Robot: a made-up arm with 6 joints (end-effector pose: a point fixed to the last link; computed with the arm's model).
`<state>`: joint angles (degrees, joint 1 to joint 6).
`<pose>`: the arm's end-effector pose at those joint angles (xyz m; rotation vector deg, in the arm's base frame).
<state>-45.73 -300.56 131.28 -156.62 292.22 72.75</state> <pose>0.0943 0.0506 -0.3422 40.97 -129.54 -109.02</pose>
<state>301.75 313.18 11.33 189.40 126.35 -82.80</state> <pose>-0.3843 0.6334 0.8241 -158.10 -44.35 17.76</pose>
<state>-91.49 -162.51 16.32 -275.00 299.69 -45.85</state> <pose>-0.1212 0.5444 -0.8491 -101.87 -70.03 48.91</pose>
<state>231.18 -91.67 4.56 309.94 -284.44 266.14</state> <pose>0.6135 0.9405 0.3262 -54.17 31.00 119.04</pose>
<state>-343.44 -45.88 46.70 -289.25 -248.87 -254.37</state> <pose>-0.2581 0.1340 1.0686 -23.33 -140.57 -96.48</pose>
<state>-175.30 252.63 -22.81 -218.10 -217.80 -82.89</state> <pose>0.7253 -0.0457 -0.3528 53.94 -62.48 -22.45</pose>
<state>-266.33 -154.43 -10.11 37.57 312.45 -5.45</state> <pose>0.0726 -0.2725 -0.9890 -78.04 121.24 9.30</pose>
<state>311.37 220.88 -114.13 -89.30 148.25 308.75</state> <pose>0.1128 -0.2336 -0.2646 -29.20 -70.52 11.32</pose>
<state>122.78 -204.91 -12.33 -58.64 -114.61 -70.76</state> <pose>-0.4801 0.4096 -0.6000 -21.75 -53.18 84.90</pose>
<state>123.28 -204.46 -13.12 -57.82 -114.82 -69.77</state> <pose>-0.4829 0.4071 -0.5970 -21.65 -52.50 85.80</pose>
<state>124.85 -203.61 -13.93 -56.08 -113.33 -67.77</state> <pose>-0.4938 0.3958 -0.5998 -23.77 -51.95 87.45</pose>
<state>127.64 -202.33 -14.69 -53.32 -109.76 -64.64</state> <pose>-0.5130 0.3742 -0.6104 -28.71 -51.53 89.89</pose>
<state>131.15 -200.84 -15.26 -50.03 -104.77 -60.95</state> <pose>-0.5345 0.3455 -0.6278 -35.76 -51.18 92.60</pose>
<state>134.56 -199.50 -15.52 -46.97 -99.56 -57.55</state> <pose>-0.5520 0.3166 -0.6481 -43.31 -50.95 94.84</pose>
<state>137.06 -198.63 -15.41 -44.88 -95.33 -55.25</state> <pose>-0.5626 0.2945 -0.6664 -49.48 -51.02 96.01</pose>
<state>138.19 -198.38 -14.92 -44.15 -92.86 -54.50</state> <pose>-0.5663 0.2834 -0.6790 -52.99 -51.55 96.02</pose>
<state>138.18 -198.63 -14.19 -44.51 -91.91 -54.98</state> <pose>-0.5658 0.2818 -0.6856 -54.12 -52.42 95.23</pose>
